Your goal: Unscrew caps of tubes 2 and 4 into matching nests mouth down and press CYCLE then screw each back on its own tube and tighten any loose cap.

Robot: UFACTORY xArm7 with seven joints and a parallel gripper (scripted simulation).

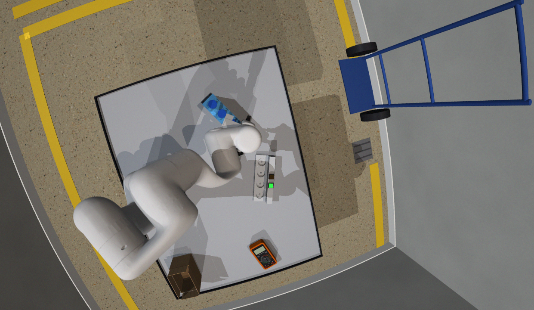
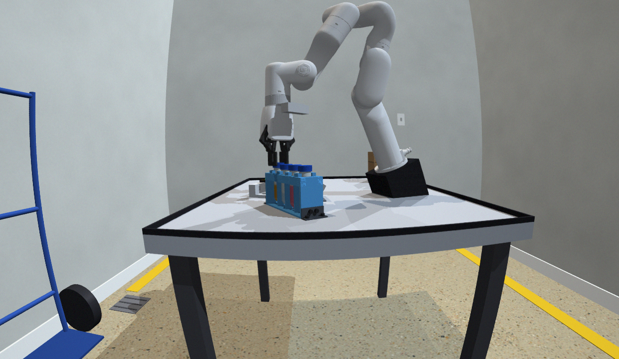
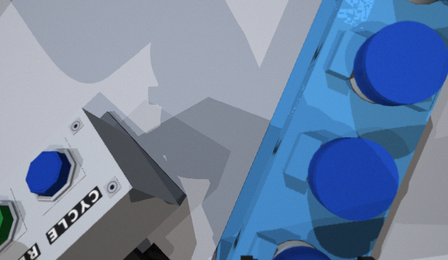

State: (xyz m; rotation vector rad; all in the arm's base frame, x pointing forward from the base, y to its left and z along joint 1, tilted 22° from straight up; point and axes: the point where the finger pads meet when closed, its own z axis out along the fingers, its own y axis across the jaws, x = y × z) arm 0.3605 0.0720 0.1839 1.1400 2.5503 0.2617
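The threaded tube neck lies 2 cm below my hand. The rest, counted from my hand: key housing (11 cm behind, 8 cm to the right, 8 cm below); blue cycle key (13 cm behind, 6 cm to the right, 7 cm below); green ready key (13 cm behind, 10 cm to the right, 7 cm below).
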